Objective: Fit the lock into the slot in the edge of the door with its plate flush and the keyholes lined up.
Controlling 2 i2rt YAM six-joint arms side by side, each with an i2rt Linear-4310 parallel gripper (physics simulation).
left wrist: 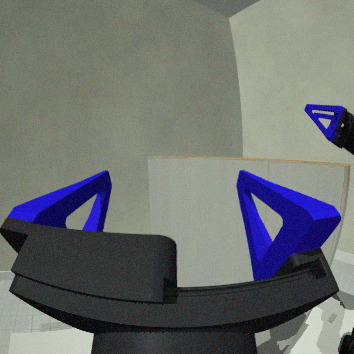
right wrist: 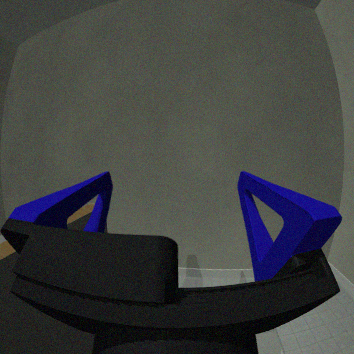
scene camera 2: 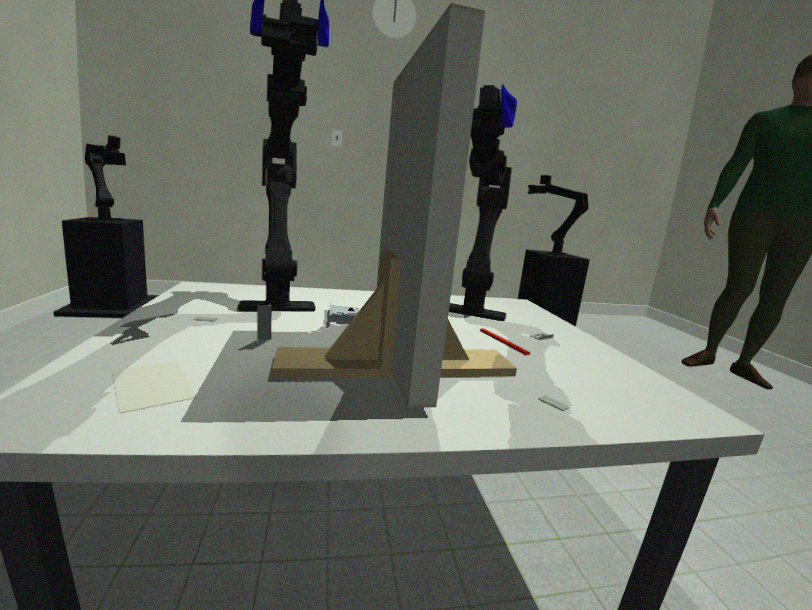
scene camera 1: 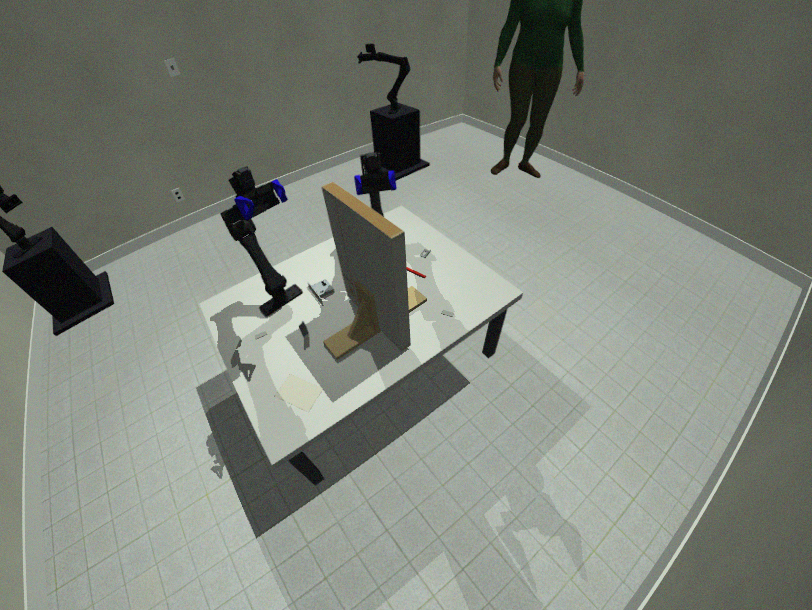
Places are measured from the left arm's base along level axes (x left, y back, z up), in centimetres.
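Pixels of known places: left gripper, fingertip midpoint: (left wrist: pixel 173 177) (scene camera 2: pixel 477 87) (scene camera 1: pixel 375 183); right gripper, fingertip midpoint: (left wrist: pixel 309 111) (right wrist: pixel 174 178) (scene camera 1: pixel 268 195); left arm's base, link origin: (scene camera 2: pixel 472 312); right arm's base, link origin: (scene camera 2: pixel 277 307) (scene camera 1: pixel 281 300).
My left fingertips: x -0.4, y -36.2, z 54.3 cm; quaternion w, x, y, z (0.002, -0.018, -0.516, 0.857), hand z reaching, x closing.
Observation:
Ahead of a thing's pixels: the offset from my left fingertips to its top centre.
The tall grey door @(dx -6.1, dy -14.4, dz +0.9 cm) (scene camera 1: pixel 367 262) (scene camera 2: pixel 423 183) (left wrist: pixel 210 215) stands upright on the table; it also shows dark in the right wrist view (right wrist: pixel 40 305). I cannot make out the slot or door keyhole. The lock, a small silver box with an end plate @(dx -29.2, dy +8.2, dz -51.7 cm) (scene camera 1: pixel 321 286) (scene camera 2: pixel 342 313), lies on the table left of the door, near the right arm's base. My left gripper (scene camera 1: pixel 374 181) (left wrist: pixel 173 177) is open and empty, high beyond the door; one finger shows in scene camera 2. My right gripper (scene camera 1: pixel 262 196) (scene camera 2: pixel 290 18) (right wrist: pixel 174 178) is open and empty, high above the table's back, left of the door.
A wooden stand (scene camera 1: pixel 341 342) (scene camera 2: pixel 308 362) braces the door. Left of it are an upright grey block @(dx -36.0, dy -16.1, dz -46.7 cm) (scene camera 1: pixel 303 329) (scene camera 2: pixel 263 323) and a beige sheet @(dx -37.8, dy -42.1, dz -54.2 cm) (scene camera 1: pixel 299 392) (scene camera 2: pixel 152 387). Right of it lie a red rod @(dx +11.8, dy +13.5, dz -53.7 cm) (scene camera 1: pixel 416 271) (scene camera 2: pixel 504 341) and small metal pieces (scene camera 1: pixel 425 252) (scene camera 2: pixel 553 402).

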